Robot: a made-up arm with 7 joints.
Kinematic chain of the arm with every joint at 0, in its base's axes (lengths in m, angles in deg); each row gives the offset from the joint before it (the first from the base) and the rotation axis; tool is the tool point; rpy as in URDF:
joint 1: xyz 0 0 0.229 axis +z
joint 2: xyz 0 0 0 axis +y
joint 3: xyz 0 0 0.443 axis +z
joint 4: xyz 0.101 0 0 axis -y
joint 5: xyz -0.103 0 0.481 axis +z
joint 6: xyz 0 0 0 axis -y
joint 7: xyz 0.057 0 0 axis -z
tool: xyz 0 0 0 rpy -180 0 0
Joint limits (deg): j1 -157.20..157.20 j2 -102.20..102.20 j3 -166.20..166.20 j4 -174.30..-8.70 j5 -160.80..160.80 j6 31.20..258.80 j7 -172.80..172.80
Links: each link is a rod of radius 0.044 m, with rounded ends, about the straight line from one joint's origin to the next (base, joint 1, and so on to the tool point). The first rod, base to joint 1, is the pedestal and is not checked.
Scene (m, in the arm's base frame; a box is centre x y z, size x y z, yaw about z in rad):
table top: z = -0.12
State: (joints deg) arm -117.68 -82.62 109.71 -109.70 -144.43 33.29 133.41
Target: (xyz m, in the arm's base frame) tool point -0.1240 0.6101 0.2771
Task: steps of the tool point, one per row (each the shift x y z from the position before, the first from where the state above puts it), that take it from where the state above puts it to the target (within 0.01 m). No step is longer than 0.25 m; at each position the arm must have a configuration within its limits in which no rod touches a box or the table.
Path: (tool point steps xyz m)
1: -0.0753 0.1829 -0.0061
2: -0.1346 0.1734 0.0101
3: -0.1911 0.1314 0.0345
4: -0.2273 0.0588 0.0608
5: -0.2273 -0.0319 0.0821

